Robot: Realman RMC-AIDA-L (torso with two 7-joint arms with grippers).
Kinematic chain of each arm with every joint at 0, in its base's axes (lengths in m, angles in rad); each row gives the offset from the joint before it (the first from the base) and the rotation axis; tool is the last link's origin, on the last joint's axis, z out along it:
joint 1: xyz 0 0 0.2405 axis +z
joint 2: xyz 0 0 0 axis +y
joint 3: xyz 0 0 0.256 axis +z
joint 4: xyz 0 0 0 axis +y
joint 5: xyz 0 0 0.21 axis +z
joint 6: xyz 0 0 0 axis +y
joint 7: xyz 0 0 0.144 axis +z
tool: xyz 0 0 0
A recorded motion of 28 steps. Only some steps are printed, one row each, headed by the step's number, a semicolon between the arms.
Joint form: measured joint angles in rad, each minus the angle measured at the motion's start. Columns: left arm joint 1, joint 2, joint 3, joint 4, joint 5, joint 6, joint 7; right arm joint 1, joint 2, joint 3, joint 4, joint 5, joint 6, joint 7.
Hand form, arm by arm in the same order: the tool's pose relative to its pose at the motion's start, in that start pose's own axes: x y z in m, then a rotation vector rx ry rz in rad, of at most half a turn. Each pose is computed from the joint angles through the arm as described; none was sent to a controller.
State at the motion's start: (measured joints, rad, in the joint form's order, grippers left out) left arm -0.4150 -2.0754 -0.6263 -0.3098 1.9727 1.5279 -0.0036; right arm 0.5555 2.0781 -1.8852 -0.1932 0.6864 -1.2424 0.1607
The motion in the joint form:
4: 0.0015 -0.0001 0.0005 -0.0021 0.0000 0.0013 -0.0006; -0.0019 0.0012 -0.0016 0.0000 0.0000 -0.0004 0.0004
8: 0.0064 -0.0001 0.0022 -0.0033 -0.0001 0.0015 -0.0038; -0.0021 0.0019 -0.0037 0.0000 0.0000 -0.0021 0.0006
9: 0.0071 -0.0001 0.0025 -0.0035 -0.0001 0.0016 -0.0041; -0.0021 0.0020 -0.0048 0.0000 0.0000 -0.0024 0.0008
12: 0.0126 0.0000 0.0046 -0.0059 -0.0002 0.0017 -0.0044; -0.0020 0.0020 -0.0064 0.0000 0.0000 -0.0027 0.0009
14: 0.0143 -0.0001 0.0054 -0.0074 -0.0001 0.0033 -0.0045; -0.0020 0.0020 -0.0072 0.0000 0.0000 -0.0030 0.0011
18: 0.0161 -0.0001 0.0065 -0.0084 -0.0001 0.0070 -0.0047; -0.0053 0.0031 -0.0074 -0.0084 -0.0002 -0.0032 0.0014
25: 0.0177 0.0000 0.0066 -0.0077 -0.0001 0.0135 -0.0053; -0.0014 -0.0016 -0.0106 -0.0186 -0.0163 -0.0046 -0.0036
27: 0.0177 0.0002 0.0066 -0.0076 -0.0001 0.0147 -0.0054; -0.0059 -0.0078 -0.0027 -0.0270 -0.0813 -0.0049 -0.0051
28: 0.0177 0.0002 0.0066 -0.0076 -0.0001 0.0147 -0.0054; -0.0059 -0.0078 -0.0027 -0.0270 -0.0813 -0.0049 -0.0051
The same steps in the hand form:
4: 0.0002 0.0002 -0.0004 0.0005 0.0009 -0.0023; 0.0005 0.0003 -0.0009 -0.0002 0.0017 0.0008
8: -0.0002 -0.0002 -0.0022 0.0023 -0.0022 -0.0056; 0.0006 0.0009 -0.0011 -0.0024 0.0010 0.0013
9: -0.0002 -0.0003 -0.0024 0.0025 -0.0026 -0.0059; 0.0006 0.0011 -0.0012 -0.0035 0.0010 0.0014
12: -0.0005 -0.0006 -0.0043 0.0043 -0.0059 -0.0072; 0.0006 0.0014 -0.0012 -0.0051 0.0011 0.0012
14: -0.0004 -0.0004 -0.0049 0.0046 -0.0051 -0.0085; 0.0006 0.0016 -0.0012 -0.0059 0.0010 0.0013
18: 0.0001 -0.0004 -0.0055 0.0047 -0.0026 -0.0092; 0.0001 0.0027 -0.0013 -0.0067 -0.0027 0.0069
25: 0.0008 -0.0009 -0.0062 0.0057 0.0026 -0.0087; -0.0024 0.0065 0.0022 -0.0309 -0.0125 -0.0013
27: 0.0010 -0.0010 -0.0061 0.0057 0.0037 -0.0085; -0.0030 0.0116 0.0026 -0.0831 -0.0111 -0.0246
28: 0.0010 -0.0010 -0.0061 0.0057 0.0037 -0.0085; -0.0030 0.0116 0.0026 -0.0831 -0.0111 -0.0246

